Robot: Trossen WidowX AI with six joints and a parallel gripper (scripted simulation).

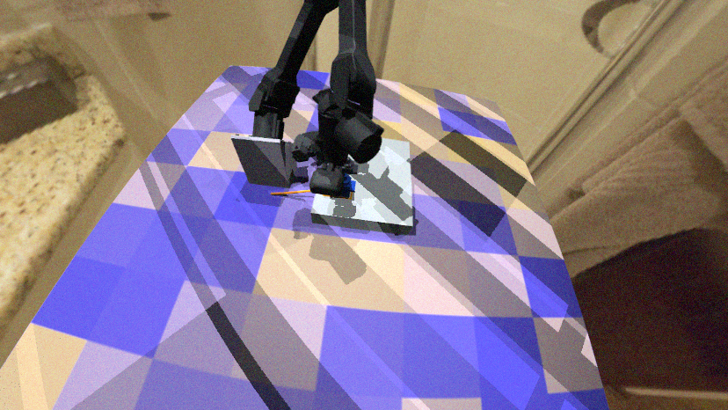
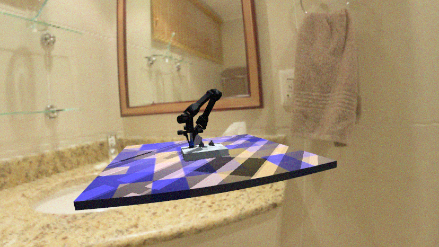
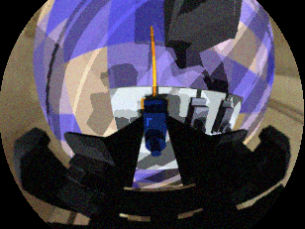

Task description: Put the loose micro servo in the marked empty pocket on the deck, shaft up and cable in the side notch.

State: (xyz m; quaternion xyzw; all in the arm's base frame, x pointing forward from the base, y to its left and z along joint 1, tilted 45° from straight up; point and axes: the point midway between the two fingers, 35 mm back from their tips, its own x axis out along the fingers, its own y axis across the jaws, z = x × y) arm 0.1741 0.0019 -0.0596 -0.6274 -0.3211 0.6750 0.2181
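Right now my gripper tip is 11 cm short of the white deck, 9 cm to the right of it and 5 cm above it.
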